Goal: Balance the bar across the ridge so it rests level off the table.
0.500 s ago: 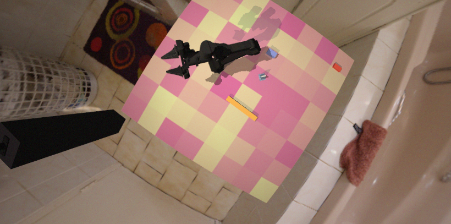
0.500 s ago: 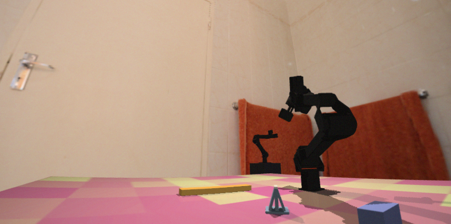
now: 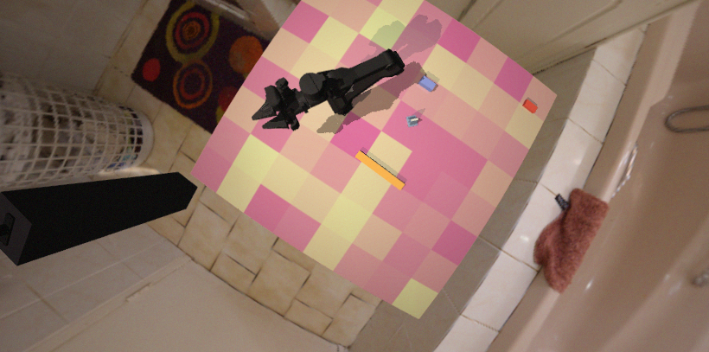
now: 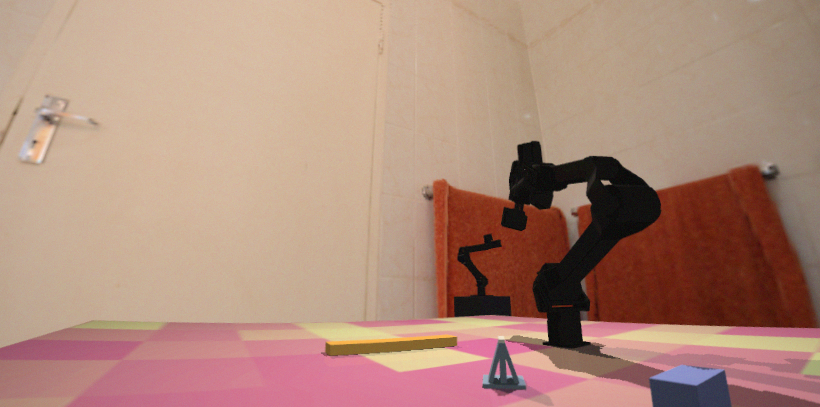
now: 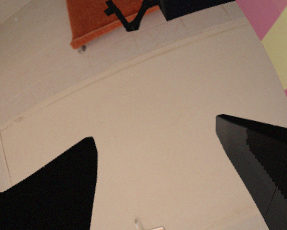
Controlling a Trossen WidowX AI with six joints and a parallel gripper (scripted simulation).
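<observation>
Right now my gripper tip is 41 cm short of the bar, 7 cm to the right of it and 34 cm above it. From my gripper tip the other things lie so: blue cube 38 cm ahead, 51 cm to the left, 34 cm below; then red block 87 cm ahead, 72 cm to the left, 34 cm below.
</observation>
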